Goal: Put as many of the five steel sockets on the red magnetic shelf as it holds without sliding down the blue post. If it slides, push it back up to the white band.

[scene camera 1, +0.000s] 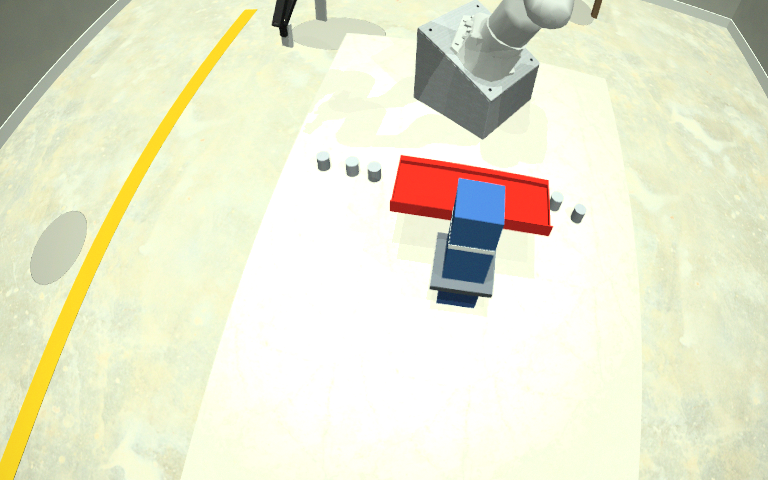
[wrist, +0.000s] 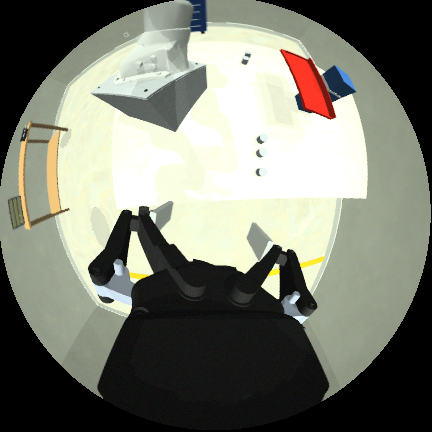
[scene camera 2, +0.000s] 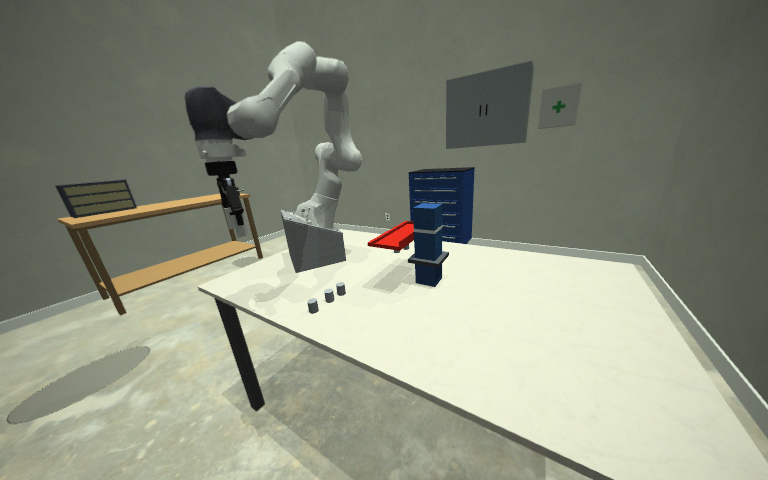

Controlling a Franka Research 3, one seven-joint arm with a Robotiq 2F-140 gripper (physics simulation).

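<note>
The red shelf (scene camera 1: 424, 183) (scene camera 2: 390, 236) (wrist: 310, 85) is bare and sits on the robot-facing side of the blue post (scene camera 1: 481, 200) (scene camera 2: 428, 244) (wrist: 341, 80), near the height of the white band (scene camera 1: 471, 247) (scene camera 2: 428, 229). Three steel sockets stand on the table beyond one shelf end: an outer socket (scene camera 1: 323, 161) (scene camera 2: 312, 305), a middle socket (scene camera 1: 352, 166) (scene camera 2: 329, 295) and an inner socket (scene camera 1: 374, 172) (scene camera 2: 340, 288). Two more, a near socket (scene camera 1: 556, 201) and a far socket (scene camera 1: 577, 213), stand beyond the other end. My gripper (scene camera 2: 236, 221) (wrist: 210, 220) is open and empty, away from the sockets, beyond the table edge.
A grey collar (scene camera 1: 439, 274) (scene camera 2: 416, 260) surrounds the post low down. The grey robot pedestal (scene camera 1: 453, 90) (scene camera 2: 317, 246) (wrist: 160, 107) stands at the table's robot end. A wooden workbench (scene camera 2: 169, 206) (wrist: 52, 175) and a blue drawer cabinet (scene camera 2: 467, 206) stand off the table.
</note>
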